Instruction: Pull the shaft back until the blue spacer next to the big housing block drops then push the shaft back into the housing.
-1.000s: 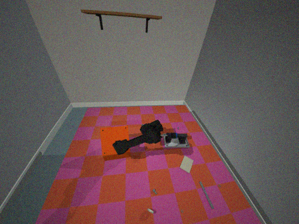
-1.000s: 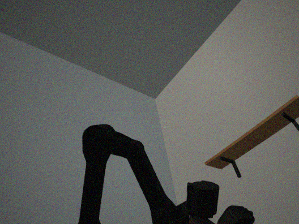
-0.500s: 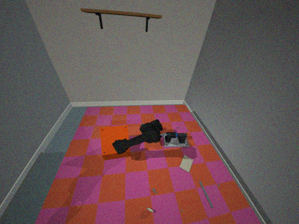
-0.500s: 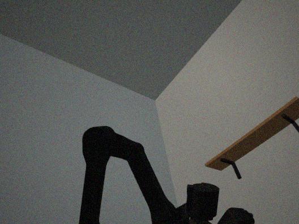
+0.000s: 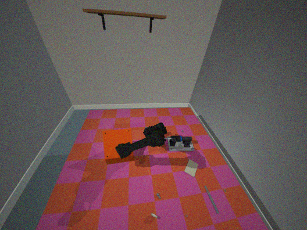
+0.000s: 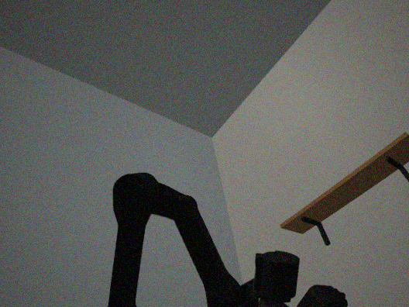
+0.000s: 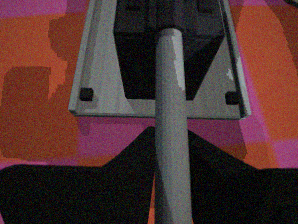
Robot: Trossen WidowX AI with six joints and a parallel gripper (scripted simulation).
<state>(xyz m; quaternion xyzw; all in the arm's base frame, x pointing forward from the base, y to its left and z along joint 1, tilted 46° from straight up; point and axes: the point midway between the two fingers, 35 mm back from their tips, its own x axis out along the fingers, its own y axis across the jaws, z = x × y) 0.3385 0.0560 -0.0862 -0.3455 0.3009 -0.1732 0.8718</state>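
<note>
Now: the grey shaft 60 mm ahead of my gripper tip, 10 mm to the right of it and 20 mm above it. Also, from my gripper tip: blue spacer 130 mm ahead, 10 mm to the right, 20 mm above; then fixture 150 mm ahead, 20 mm to the right, 10 mm below; then cream card 160 mm ahead, 240 mm to the right, 50 mm below.
</note>
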